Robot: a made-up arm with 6 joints. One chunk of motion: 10 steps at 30 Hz.
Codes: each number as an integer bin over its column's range. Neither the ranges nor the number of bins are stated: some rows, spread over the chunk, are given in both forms.
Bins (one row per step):
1: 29 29 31 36 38 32
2: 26 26 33 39 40 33
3: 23 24 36 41 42 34
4: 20 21 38 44 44 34
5: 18 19 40 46 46 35
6: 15 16 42 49 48 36
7: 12 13 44 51 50 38
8: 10 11 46 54 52 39
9: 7 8 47 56 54 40
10: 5 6 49 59 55 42
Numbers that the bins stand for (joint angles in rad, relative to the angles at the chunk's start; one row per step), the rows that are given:
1: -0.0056 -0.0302 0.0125 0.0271 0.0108 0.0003
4: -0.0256 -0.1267 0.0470 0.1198 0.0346 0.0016
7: -0.0433 -0.2232 0.0765 0.2010 0.0584 0.0041
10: -0.0589 -0.3076 0.1011 0.2937 0.0783 0.0067
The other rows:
2: -0.0122 -0.0663 0.0224 0.0619 0.0187 0.0010
3: -0.0189 -0.0905 0.0371 0.0851 0.0267 0.0016
5: -0.0300 -0.1508 0.0568 0.1430 0.0425 0.0022
6: -0.0367 -0.1870 0.0667 0.1778 0.0505 0.0029
8: -0.0478 -0.2473 0.0863 0.2357 0.0663 0.0048
9: -0.0544 -0.2835 0.0913 0.2589 0.0743 0.0054

